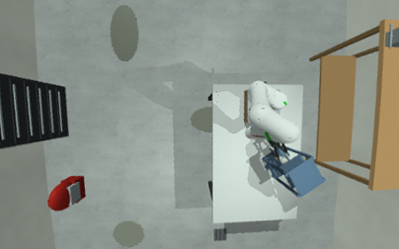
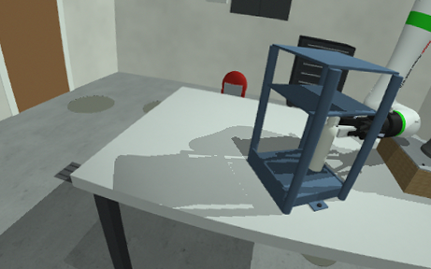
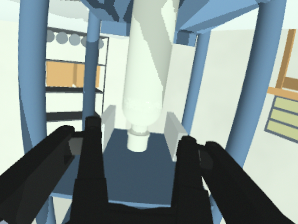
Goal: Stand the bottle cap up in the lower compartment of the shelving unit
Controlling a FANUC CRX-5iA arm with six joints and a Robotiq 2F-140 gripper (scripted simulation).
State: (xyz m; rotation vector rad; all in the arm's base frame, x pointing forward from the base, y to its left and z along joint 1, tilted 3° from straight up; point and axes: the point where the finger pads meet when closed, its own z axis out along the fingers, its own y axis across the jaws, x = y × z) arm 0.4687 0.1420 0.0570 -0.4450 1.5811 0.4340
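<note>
Now: the white bottle 30 mm ahead of my hand, 20 mm to the left of it and 20 mm below it. From my hand the other things lie so: blue shelving unit 90 mm ahead, 50 mm to the left, 10 mm above.
</note>
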